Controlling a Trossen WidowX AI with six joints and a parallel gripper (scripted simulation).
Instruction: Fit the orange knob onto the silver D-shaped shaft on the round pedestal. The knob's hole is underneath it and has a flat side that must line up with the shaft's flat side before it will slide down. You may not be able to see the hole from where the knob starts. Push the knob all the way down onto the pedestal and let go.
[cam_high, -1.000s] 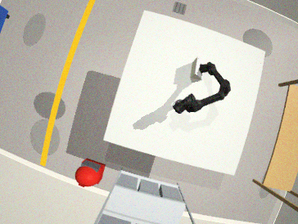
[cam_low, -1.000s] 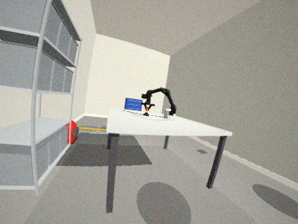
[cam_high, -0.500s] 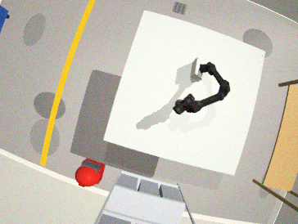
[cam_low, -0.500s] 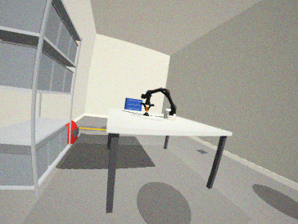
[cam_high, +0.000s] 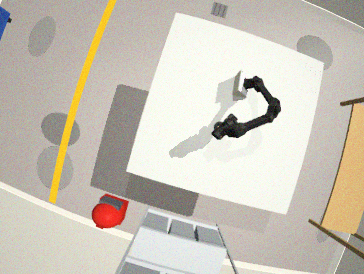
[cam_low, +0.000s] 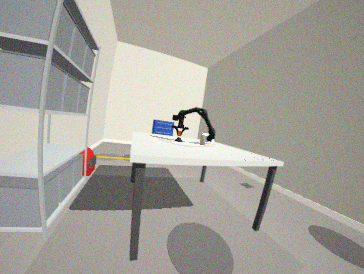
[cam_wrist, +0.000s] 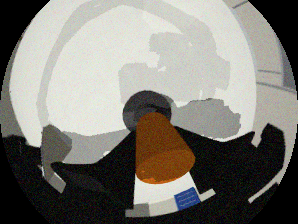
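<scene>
The orange knob is 3 cm above my gripper tip. Round my gripper tip: dark round pedestal (4 cm below).
</scene>
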